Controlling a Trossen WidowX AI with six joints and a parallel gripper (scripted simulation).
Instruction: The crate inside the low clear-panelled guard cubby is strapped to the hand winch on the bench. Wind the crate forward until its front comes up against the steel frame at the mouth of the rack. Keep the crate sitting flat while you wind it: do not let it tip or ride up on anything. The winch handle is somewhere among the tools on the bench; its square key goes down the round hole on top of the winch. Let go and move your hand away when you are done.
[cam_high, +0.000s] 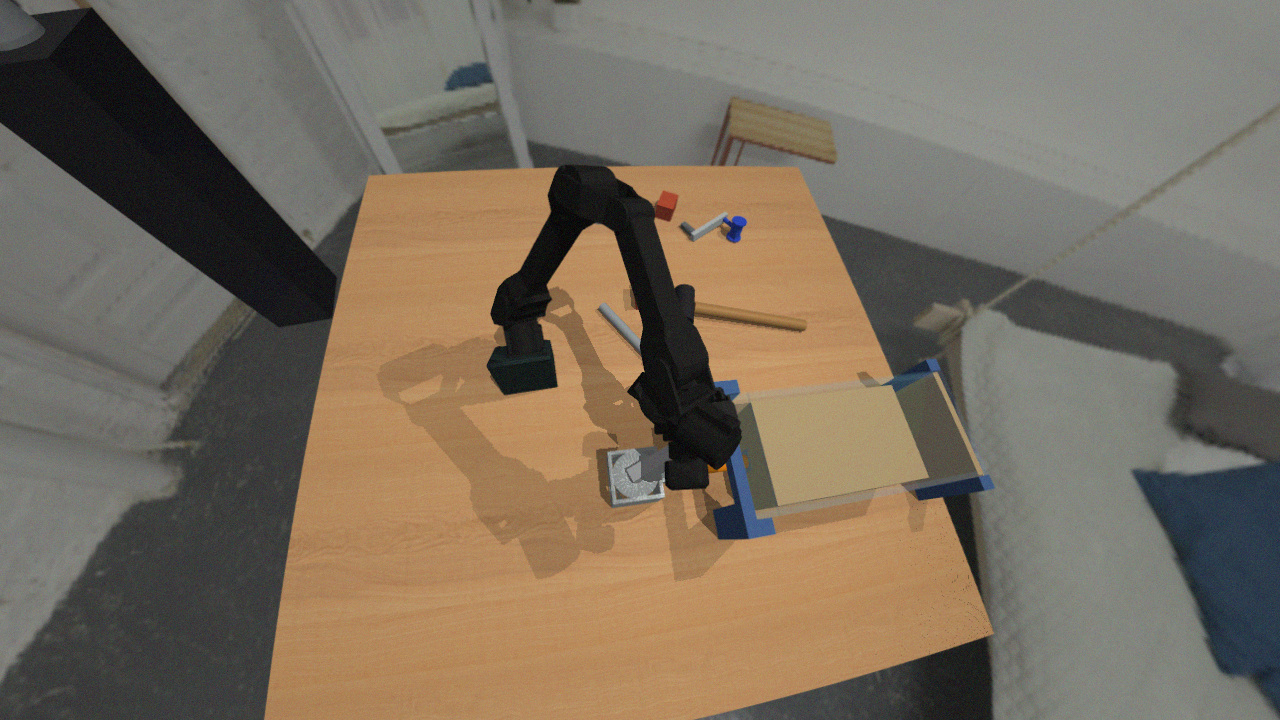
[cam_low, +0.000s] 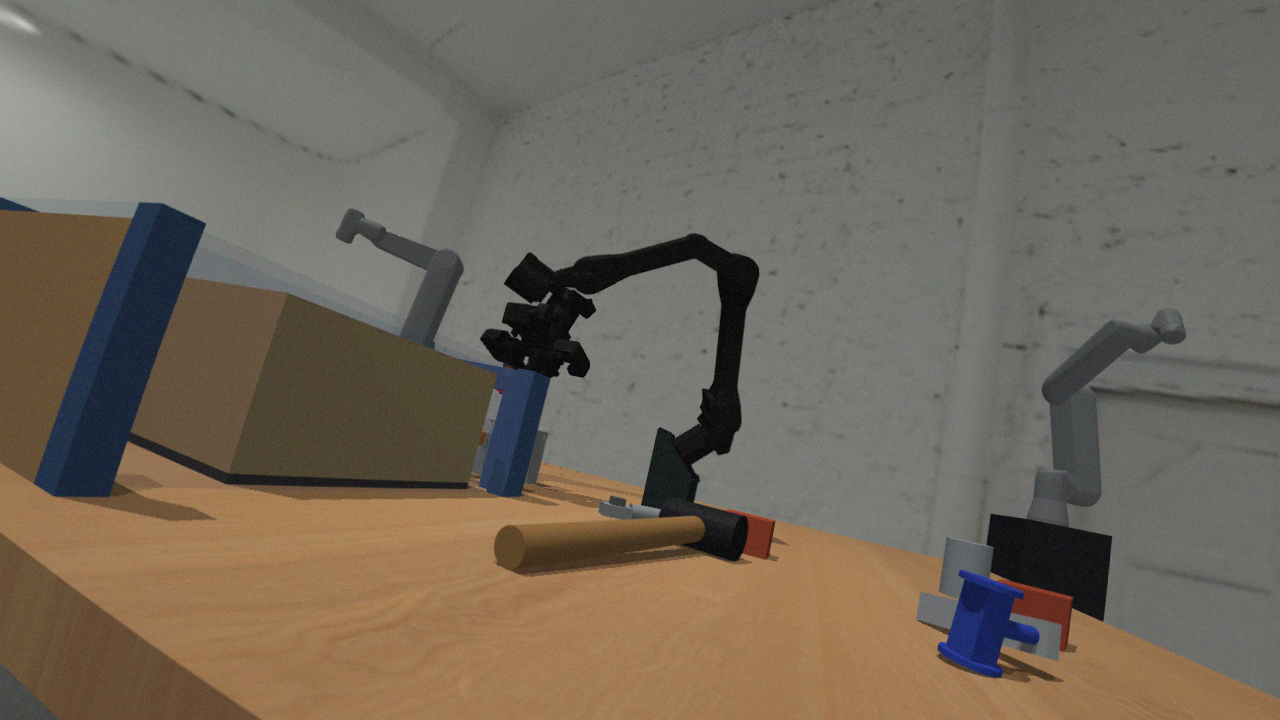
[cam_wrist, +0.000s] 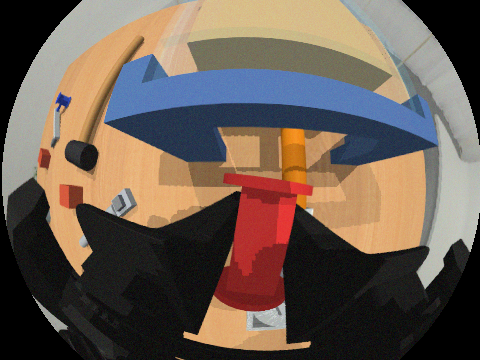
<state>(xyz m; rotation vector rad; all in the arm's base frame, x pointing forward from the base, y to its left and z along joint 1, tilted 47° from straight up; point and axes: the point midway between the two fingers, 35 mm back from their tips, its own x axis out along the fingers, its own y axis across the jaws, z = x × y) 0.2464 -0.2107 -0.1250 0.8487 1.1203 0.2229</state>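
My gripper tip is now 50 mm past the red-knobbed winch handle, 10 mm to the left of it and 30 mm above it. Also, from my gripper tip: winch 130 mm behind, 30 mm to the right, 100 mm below; then red knob 20 mm behind; then blue steel frame 50 mm ahead, 40 mm to the right, 20 mm below.
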